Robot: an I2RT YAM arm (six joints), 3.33 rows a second.
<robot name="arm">
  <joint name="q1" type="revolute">
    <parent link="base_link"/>
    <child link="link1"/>
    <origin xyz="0 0 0.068"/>
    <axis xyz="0 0 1"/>
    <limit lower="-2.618" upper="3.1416"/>
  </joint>
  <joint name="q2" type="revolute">
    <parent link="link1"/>
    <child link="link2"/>
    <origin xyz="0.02 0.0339 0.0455"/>
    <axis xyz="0 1 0"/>
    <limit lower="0" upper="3.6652"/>
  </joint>
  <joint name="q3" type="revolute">
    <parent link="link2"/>
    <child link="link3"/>
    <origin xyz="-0.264 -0.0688 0"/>
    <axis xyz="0 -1 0"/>
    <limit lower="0" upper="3.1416"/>
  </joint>
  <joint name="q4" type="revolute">
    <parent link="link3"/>
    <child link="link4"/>
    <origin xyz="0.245 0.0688 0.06"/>
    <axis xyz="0 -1 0"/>
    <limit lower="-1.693" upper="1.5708"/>
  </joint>
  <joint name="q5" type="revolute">
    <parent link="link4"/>
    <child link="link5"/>
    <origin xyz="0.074 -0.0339 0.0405"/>
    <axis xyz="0 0 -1"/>
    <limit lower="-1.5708" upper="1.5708"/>
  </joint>
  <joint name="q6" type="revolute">
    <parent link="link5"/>
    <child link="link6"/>
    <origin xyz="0.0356 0 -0.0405"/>
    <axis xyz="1 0 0"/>
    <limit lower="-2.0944" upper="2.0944"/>
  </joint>
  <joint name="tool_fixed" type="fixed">
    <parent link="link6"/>
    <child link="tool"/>
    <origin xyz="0 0 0" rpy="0 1.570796 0"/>
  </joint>
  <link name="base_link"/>
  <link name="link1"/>
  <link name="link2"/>
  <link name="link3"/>
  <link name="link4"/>
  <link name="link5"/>
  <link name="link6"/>
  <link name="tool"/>
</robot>
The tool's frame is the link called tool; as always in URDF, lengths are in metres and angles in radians.
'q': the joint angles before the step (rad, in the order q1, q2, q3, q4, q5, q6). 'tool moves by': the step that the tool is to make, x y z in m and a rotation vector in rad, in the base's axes. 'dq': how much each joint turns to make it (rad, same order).
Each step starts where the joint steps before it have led.
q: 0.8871 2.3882 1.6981 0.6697 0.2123 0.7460
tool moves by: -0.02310 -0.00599 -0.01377 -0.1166 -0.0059 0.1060
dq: 0.0214 -0.0568 -0.1304 0.0003 -0.0801 -0.0832
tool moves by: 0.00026 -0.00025 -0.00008 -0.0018 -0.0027 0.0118
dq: -0.0015 0.0000 -0.0008 0.0016 -0.0130 -0.0045
